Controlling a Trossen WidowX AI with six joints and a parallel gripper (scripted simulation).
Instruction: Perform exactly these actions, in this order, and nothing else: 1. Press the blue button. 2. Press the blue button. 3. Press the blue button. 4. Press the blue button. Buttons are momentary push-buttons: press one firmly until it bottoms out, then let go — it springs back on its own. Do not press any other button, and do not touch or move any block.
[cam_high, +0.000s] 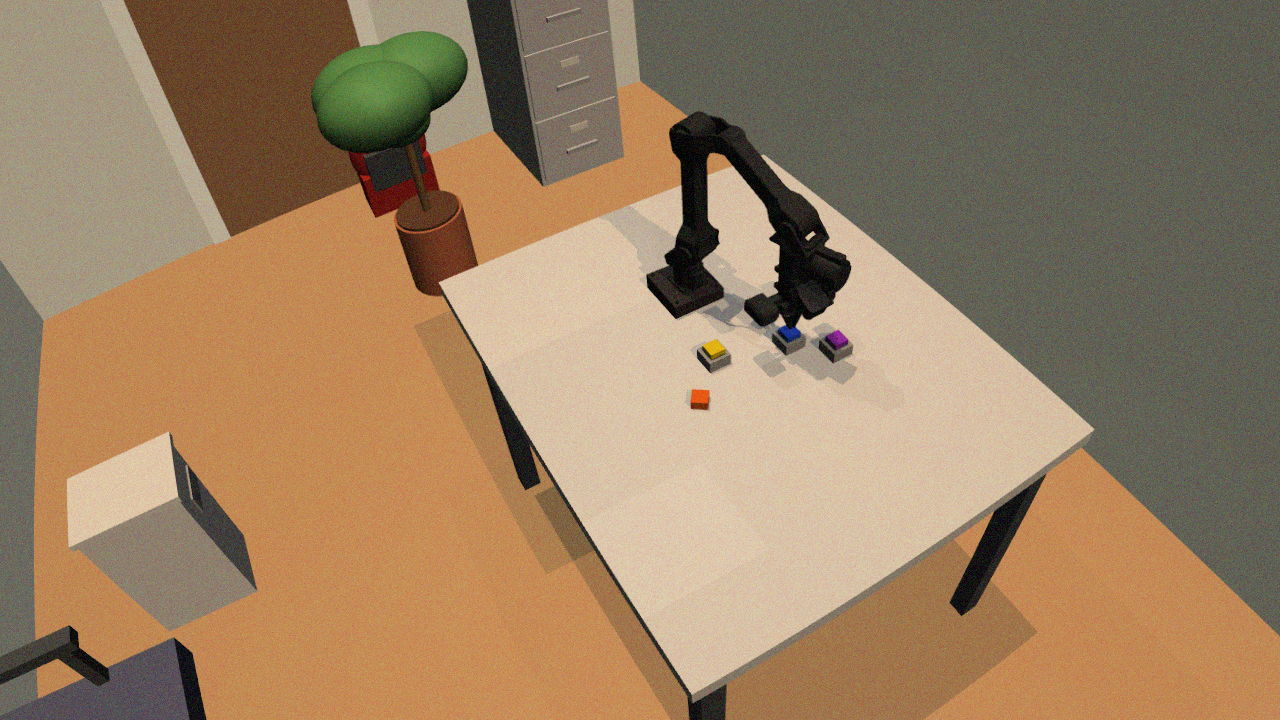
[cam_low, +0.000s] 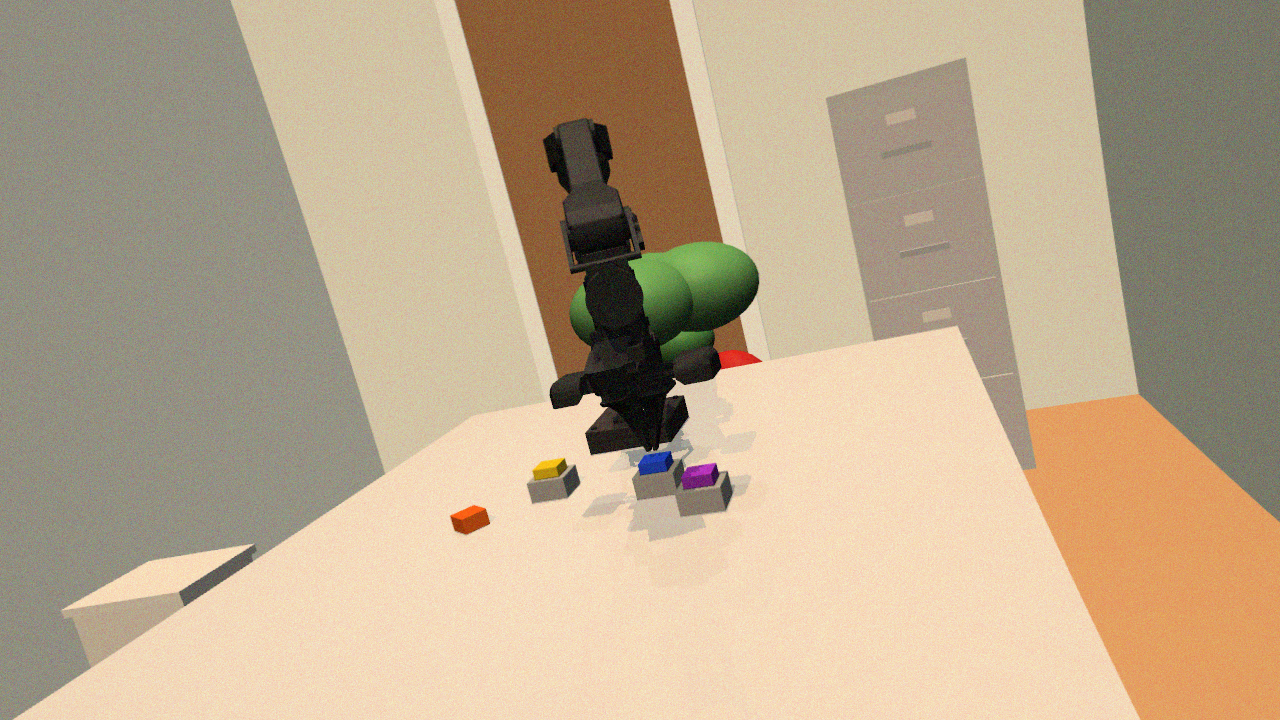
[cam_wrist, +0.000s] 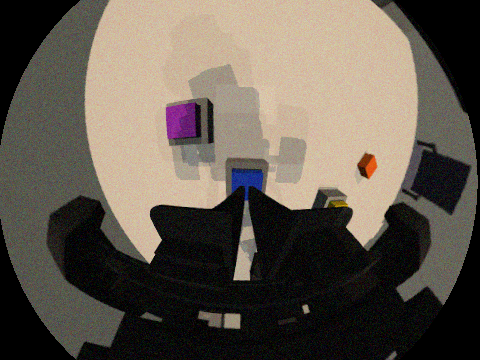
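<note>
My gripper tip is now 7 cm short of the purple button, 6 cm to the right of it and 2 cm above it. From my gripper tip the other things lie so: blue button: 2 cm below; orange block: 1 cm ahead, 23 cm to the right, 4 cm below; yellow button: 6 cm behind, 15 cm to the right, 2 cm below.
</note>
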